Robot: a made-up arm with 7 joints.
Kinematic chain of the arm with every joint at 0, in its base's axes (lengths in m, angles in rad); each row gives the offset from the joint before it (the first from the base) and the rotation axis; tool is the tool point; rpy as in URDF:
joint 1: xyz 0 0 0.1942 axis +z
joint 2: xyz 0 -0.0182 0.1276 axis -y
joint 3: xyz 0 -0.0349 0.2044 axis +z
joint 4: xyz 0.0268 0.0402 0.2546 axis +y
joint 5: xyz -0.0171 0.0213 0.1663 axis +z
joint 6: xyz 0 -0.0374 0.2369 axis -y
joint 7: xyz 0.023 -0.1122 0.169 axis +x
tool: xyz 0 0 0 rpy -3.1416 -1.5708 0
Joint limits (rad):
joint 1: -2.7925..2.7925
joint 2: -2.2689..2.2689
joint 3: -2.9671..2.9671
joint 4: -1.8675..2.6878
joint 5: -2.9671..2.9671
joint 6: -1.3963..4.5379
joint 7: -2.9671..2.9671
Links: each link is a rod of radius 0.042 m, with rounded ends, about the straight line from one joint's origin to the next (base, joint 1, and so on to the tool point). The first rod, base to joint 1, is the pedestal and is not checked.
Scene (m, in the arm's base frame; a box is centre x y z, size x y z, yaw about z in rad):
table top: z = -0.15
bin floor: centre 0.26 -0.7 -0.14 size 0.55 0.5 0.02 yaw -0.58
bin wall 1: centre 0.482 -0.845 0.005 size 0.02 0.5 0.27 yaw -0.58
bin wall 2: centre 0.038 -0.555 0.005 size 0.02 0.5 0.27 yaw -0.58
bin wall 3: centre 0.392 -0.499 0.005 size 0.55 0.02 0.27 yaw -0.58
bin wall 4: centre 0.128 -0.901 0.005 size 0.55 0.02 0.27 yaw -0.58
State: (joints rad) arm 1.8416 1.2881 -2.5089 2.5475 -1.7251 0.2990 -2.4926
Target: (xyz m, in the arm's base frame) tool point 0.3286 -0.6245 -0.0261
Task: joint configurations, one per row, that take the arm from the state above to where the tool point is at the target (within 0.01 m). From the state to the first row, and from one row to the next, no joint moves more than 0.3 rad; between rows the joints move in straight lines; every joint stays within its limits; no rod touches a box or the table.
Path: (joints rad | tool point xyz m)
1: 1.7080 1.0428 -2.5431 2.3429 -1.8573 0.2507 -2.4522 | 0.5037 -0.2732 0.0783
2: 1.5745 0.7976 -2.5773 2.1382 -1.9895 0.2024 -2.4118 | 0.4829 -0.4950 0.2087
3: 1.4855 0.6902 -2.6027 2.1339 -1.8272 0.2321 -2.4522 | 0.4108 -0.5679 0.2550
4: 1.3965 0.5829 -2.6280 2.1295 -1.6650 0.2618 -2.4926 | 0.3286 -0.6245 0.3068
5: 1.4237 0.7920 -2.6624 2.0524 -1.6622 0.2527 -2.4926 | 0.3277 -0.6462 0.2059
6: 1.4509 1.0011 -2.6968 1.9754 -1.6595 0.2436 -2.4926 | 0.3280 -0.6472 0.0932
7: 1.4781 1.2102 -2.7311 1.8983 -1.6568 0.2345 -2.4926 | 0.3286 -0.6245 -0.0261

